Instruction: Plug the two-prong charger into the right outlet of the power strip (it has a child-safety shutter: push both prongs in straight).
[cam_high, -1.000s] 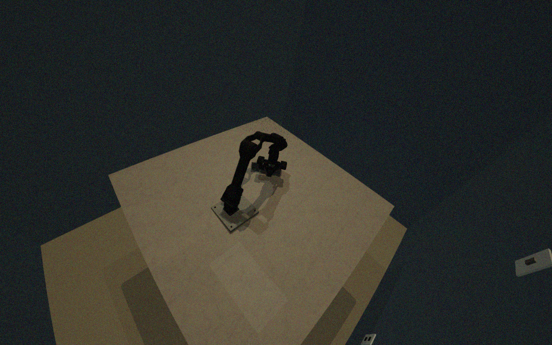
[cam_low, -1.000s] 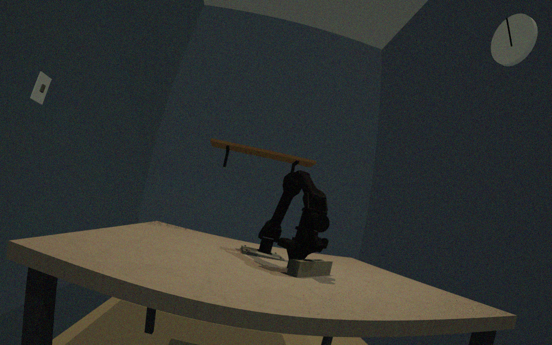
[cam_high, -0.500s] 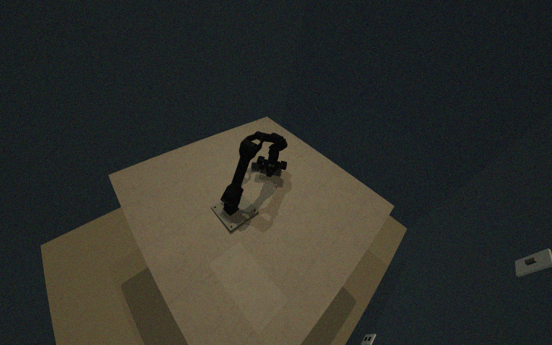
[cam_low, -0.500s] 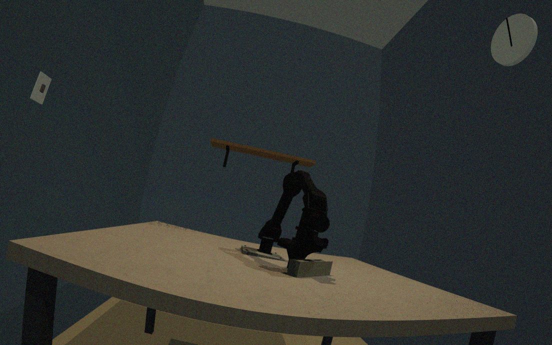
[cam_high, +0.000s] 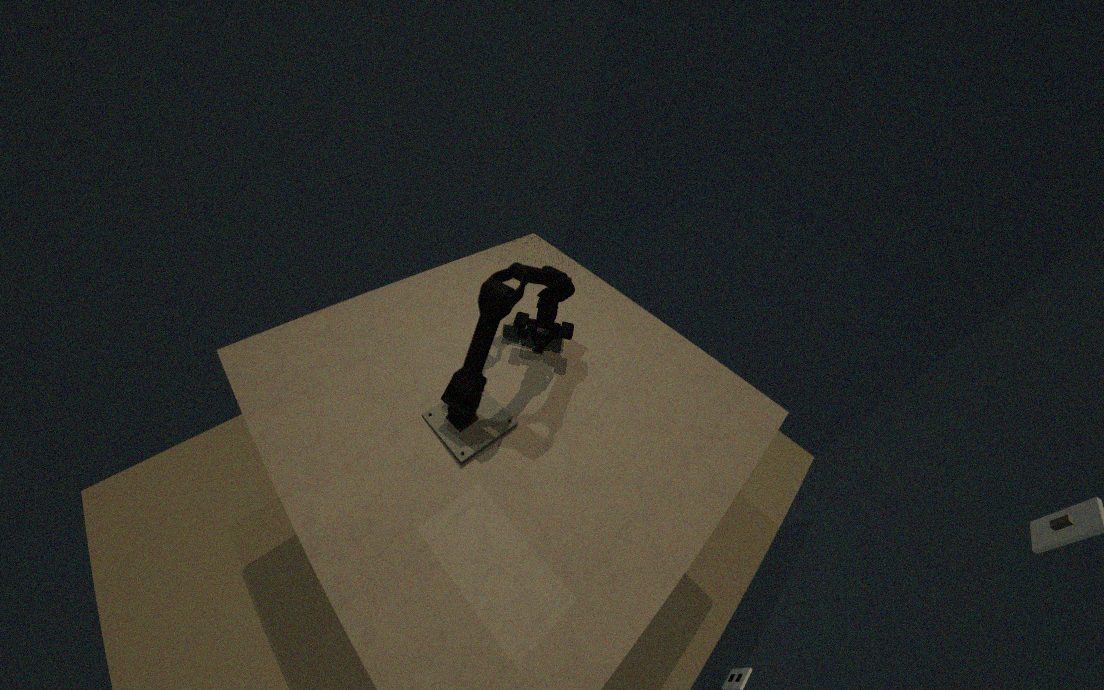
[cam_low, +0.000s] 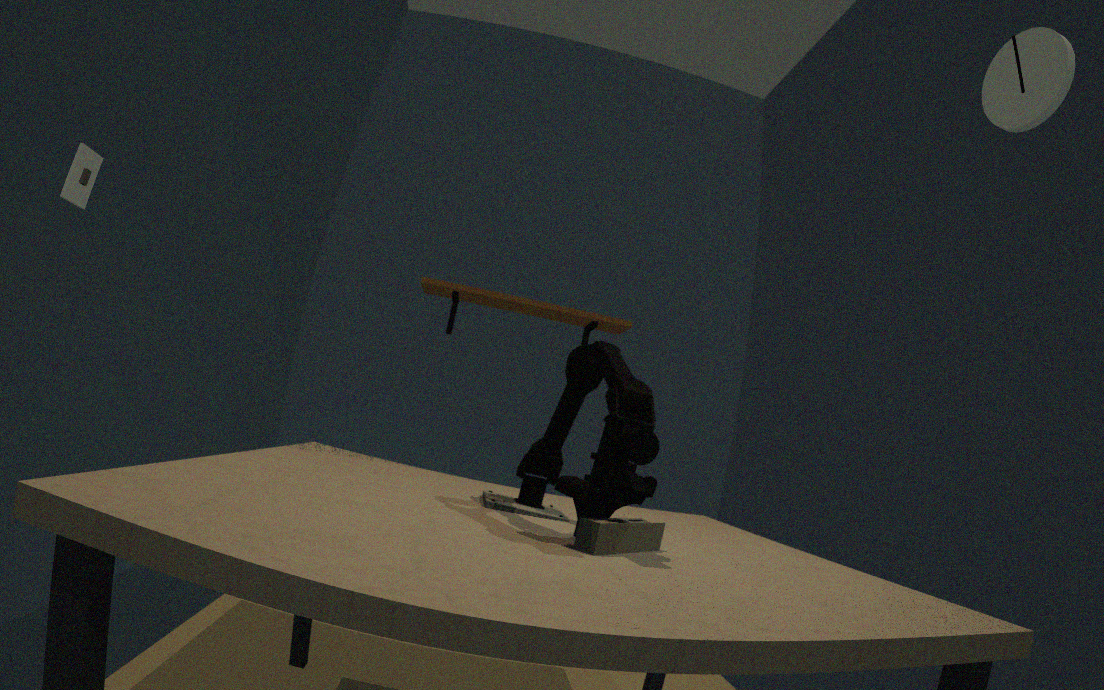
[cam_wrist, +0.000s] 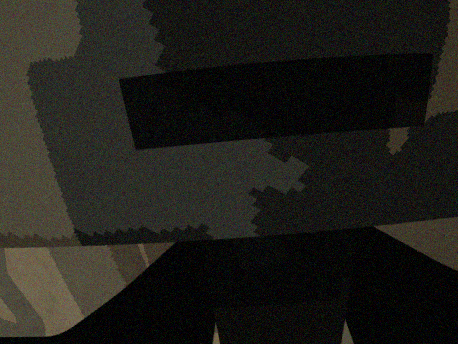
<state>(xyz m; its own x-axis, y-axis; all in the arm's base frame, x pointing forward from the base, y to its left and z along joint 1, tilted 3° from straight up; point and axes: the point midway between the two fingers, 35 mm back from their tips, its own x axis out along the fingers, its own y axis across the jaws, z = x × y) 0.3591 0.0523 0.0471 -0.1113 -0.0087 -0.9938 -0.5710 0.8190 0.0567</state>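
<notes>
Right now the black two-prong charger is 2 cm ahead of my gripper tip, 1 cm to the left of it and 1 cm above it.
</notes>
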